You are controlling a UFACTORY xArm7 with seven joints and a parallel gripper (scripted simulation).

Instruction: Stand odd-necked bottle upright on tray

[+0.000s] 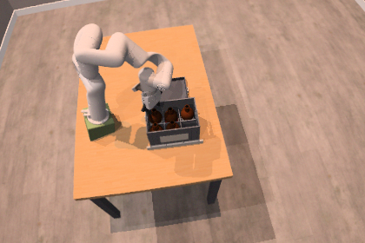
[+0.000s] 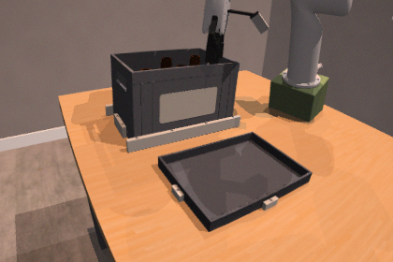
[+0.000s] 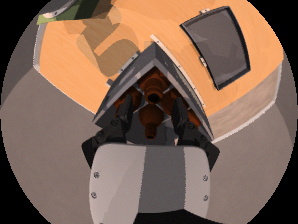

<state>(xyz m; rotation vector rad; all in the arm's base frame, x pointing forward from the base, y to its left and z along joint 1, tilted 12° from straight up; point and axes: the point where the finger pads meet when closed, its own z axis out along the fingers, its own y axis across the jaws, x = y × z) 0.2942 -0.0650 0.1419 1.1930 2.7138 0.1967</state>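
My gripper is now 11 cm above the crate, 9 cm short of it and 5 cm to the left of it. Round my hand: dark tray (22 cm to the left, 18 cm below, 9 cm ahead); glass bottle (18 cm ahead, 10 cm below, 1 cm to the right).
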